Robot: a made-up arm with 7 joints.
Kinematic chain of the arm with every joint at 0, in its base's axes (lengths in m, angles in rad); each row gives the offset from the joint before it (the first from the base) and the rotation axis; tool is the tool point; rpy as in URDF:
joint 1: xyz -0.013 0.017 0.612 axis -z
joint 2: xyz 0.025 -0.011 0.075 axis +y
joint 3: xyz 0 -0.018 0.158 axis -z
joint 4: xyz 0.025 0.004 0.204 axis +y
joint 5: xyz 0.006 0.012 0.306 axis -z
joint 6: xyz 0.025 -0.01 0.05 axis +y
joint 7: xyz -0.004 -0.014 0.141 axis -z
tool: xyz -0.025 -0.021 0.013 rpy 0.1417 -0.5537 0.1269
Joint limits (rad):
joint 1: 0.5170..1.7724
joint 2: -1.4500..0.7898
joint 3: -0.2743..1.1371
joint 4: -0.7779..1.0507
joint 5: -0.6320..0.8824
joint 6: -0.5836..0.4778
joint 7: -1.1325..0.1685
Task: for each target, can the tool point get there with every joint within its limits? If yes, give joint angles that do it. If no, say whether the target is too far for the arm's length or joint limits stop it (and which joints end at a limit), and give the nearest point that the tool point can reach.
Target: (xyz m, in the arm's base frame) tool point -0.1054 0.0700 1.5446
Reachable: yes | joints 1.2898 -0.0086 -0.0719 -0.2529 0.3126 0.0842 -0.3096
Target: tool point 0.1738 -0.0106 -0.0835
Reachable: no: joint limits stop it (at a limit: joint 1, joint 2, joint 4, joint 6, joint 7) | nearest point 0.1855 0.6343 0.4126 | short by 0.814 m
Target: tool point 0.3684 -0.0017 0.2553
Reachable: no: joint limits stop it (at a limit: joint 1, joint 2, joint 3, joint 4, joint 6, joint 7) | nearest point 0.6801 -0.2269 0.6955 | short by 0.584 m
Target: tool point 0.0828 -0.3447 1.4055
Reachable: yes | joints 1.0537 -0.1345 0.0923 0.8854 -0.4710 -0.0044 -0.0290
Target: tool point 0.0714 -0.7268 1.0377
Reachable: yes | joints 1.3051 0.5568 0.1356 0.8538 -0.4113 0.0282 -0.1627
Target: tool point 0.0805 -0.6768 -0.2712
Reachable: no: too far | nearest point 0.0860 -0.7178 0.6773 | short by 0.949 m
